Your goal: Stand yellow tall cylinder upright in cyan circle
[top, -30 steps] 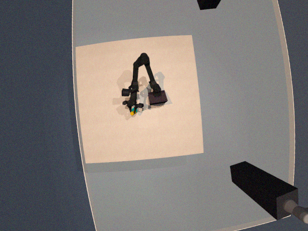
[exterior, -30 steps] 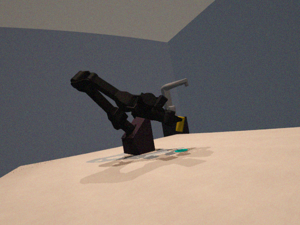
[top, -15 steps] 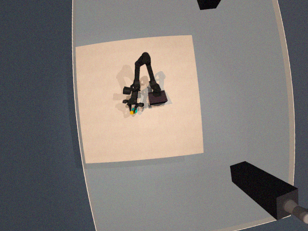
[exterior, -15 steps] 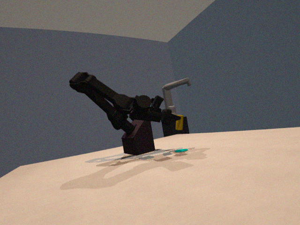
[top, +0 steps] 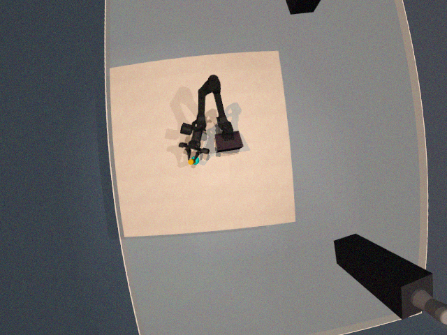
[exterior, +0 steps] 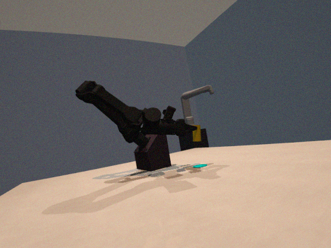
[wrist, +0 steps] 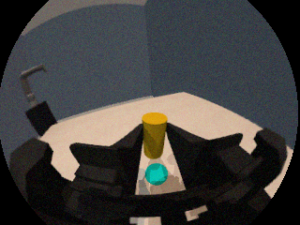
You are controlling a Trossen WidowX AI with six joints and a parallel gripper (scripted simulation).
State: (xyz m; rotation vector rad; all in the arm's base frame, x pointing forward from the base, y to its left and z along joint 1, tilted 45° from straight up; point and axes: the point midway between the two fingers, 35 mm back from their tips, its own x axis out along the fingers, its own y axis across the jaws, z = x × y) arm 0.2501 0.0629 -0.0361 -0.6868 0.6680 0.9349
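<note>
The cyan circle lies 160 mm below my gripper tip and 10 mm to the right of it. Also, from my gripper tip: yellow tall cylinder: 20 mm below.
</note>
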